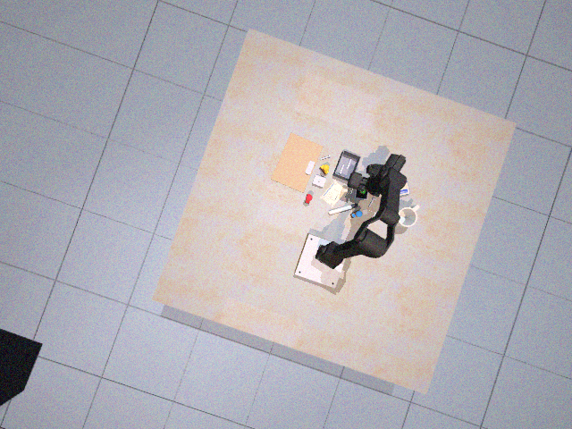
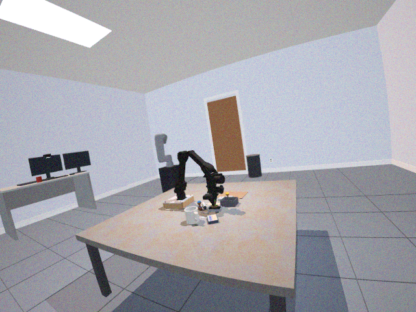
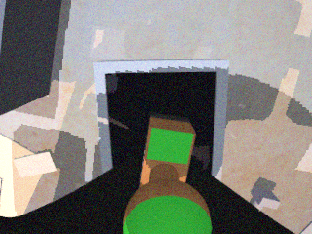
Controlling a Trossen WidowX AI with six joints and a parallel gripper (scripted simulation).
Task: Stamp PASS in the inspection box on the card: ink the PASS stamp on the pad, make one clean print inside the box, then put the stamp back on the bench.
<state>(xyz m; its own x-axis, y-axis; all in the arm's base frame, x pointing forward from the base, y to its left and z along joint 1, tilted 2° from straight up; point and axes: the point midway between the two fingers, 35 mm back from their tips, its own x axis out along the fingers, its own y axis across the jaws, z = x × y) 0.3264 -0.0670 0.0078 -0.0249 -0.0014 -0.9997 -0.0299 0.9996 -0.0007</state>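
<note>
Now: the ink pad 30 mm below my gripper tip. Also, from my gripper tip: blue-knobbed stamp 110 mm behind, 10 mm to the right, 20 mm below; grey tray 70 mm ahead, 100 mm to the left, 20 mm below; white marker 100 mm behind, 30 mm to the left, 30 mm below.
</note>
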